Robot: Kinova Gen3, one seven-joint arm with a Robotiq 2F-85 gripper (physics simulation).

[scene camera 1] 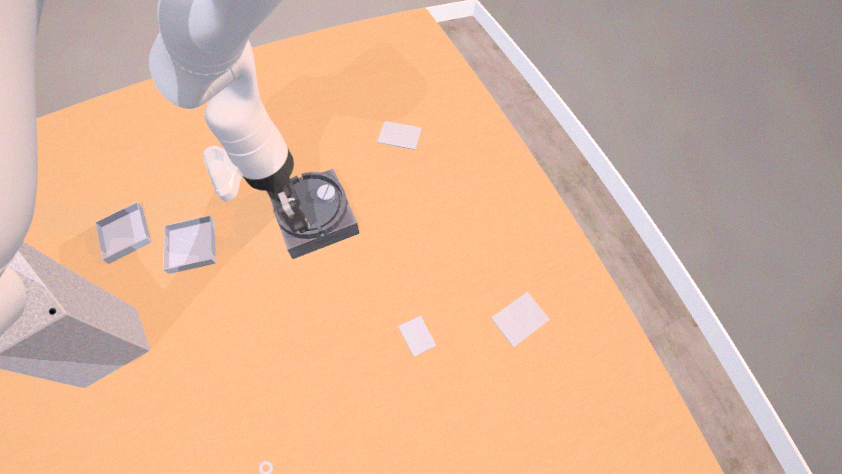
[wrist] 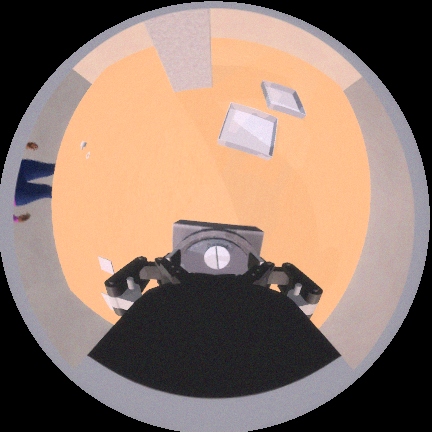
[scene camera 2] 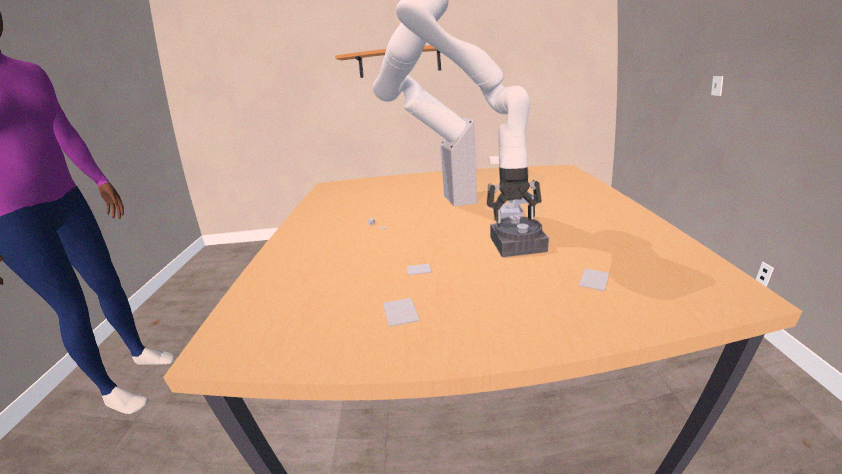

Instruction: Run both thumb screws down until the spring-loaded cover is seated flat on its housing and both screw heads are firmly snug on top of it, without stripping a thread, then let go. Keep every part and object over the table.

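My gripper is there for me to see, and the wrist view and scene camera 2 show it too. I also see a round cover.
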